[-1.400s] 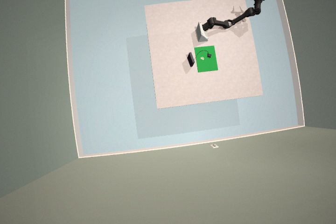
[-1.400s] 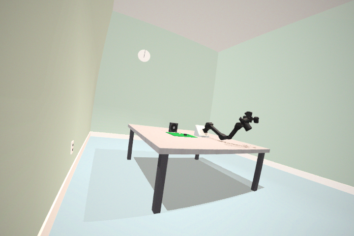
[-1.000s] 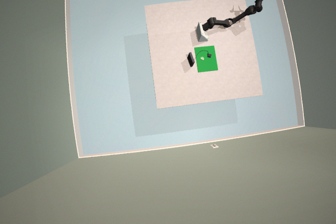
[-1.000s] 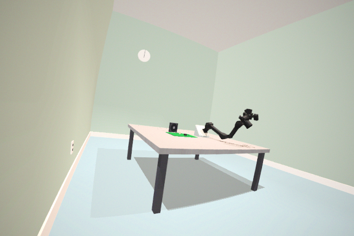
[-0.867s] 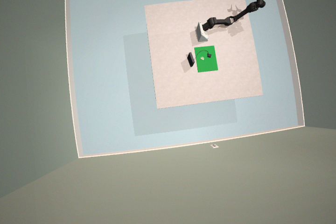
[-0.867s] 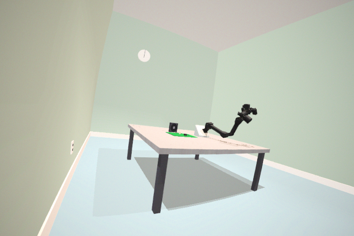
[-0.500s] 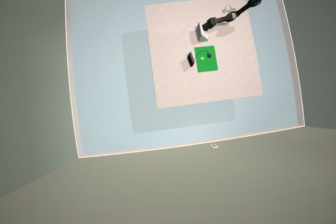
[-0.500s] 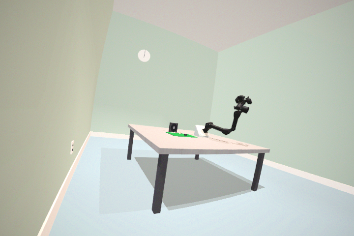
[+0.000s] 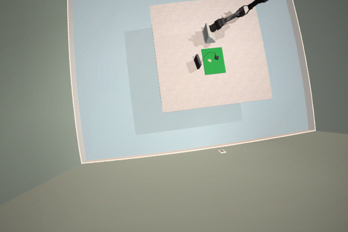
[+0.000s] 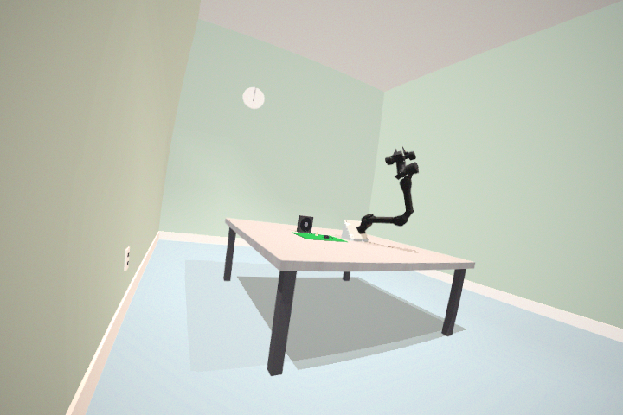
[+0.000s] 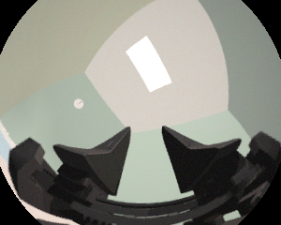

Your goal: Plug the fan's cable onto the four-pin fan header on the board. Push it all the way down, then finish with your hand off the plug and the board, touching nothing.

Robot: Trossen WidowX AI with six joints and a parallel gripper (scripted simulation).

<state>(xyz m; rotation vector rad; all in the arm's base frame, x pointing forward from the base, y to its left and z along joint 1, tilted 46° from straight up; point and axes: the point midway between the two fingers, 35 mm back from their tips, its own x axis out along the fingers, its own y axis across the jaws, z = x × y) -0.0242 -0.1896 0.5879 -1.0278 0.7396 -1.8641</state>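
My gripper tip is now 270 mm short of the dark plug, 270 mm to the left of it and 640 mm above it. The rest, counted from my gripper tip: black fan (290 mm ahead, 510 mm to the right, 600 mm below); then green board (300 mm ahead, 320 mm to the right, 670 mm below); then pale fan header (290 mm ahead, 360 mm to the right, 660 mm below).
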